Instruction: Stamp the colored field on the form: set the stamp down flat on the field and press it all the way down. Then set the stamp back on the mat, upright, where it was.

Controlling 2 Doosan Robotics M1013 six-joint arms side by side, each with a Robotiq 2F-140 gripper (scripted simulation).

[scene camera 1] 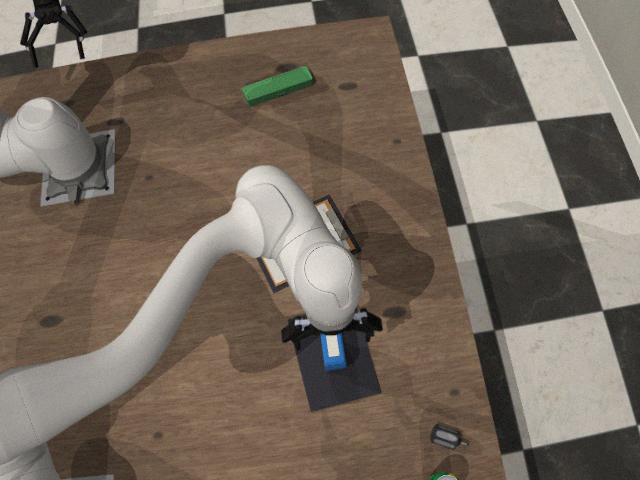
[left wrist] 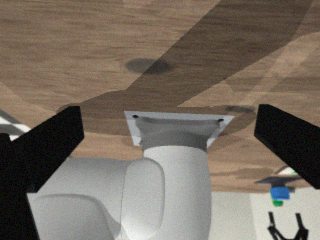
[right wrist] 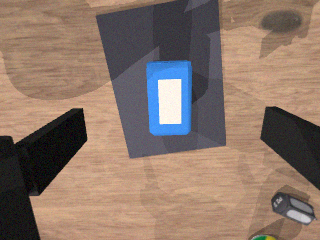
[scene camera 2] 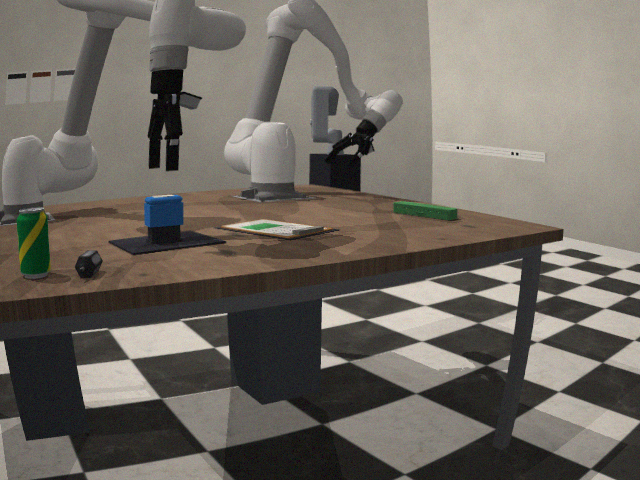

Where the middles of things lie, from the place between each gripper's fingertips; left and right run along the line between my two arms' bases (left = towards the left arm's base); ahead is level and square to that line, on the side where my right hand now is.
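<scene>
My right hand [scene camera 2: 162, 169] is 120 mm above the blue stamp [scene camera 2: 163, 215]; the dark mat [scene camera 1: 358, 380] is 170 mm below my right hand.
From my left hand [scene camera 2: 337, 163], the stamp is 70 cm ahead, 96 cm to the right and 7 cm below; the mat is 70 cm ahead, 96 cm to the right and 12 cm below.
</scene>
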